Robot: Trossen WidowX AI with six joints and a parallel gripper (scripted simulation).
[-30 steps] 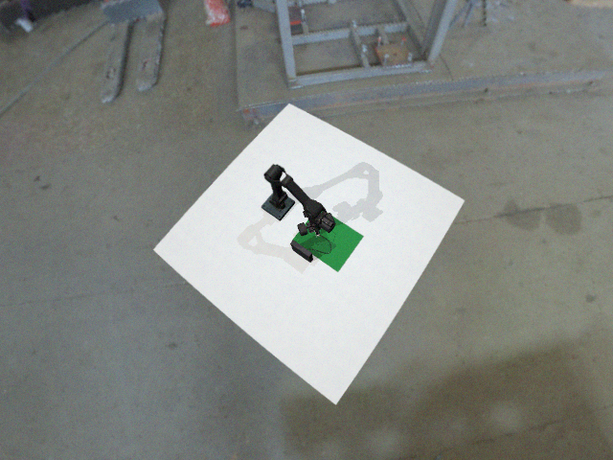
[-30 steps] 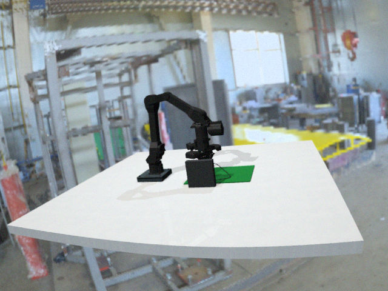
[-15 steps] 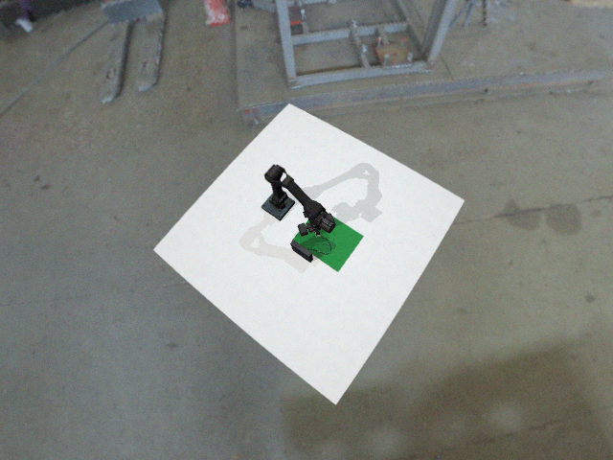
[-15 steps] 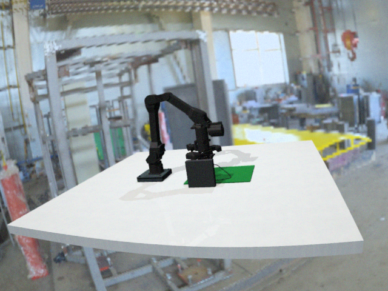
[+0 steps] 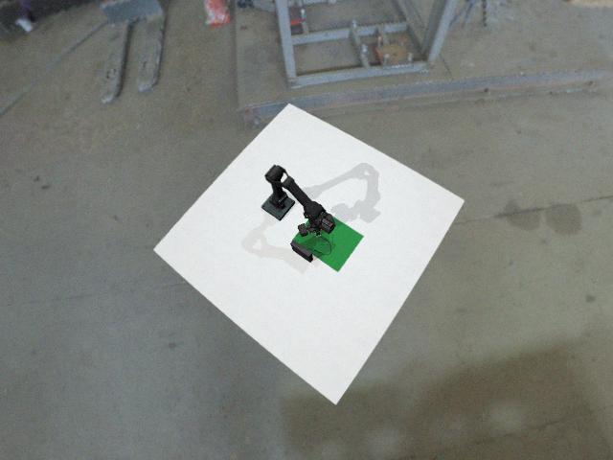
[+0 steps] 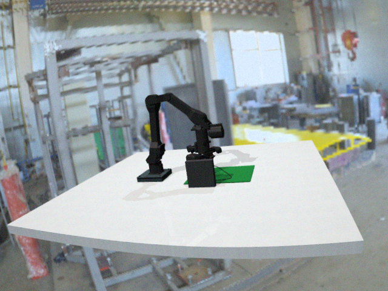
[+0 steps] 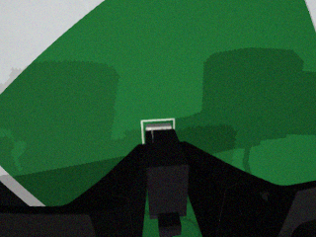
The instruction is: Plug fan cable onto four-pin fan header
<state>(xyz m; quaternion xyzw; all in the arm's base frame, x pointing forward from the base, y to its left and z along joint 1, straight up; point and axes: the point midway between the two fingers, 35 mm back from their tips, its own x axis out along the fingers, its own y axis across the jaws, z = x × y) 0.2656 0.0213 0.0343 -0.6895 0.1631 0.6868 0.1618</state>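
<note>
Now: the black fan plug 10 mm ahead of my gripper tip and 10 mm above it. From my gripper tip the other things lie so: green board (70 mm ahead, 40 mm below, 10 mm to the left); pale four-pin header (30 mm below, 10 mm ahead); black fan (140 mm to the right, 30 mm ahead, 30 mm above).
</note>
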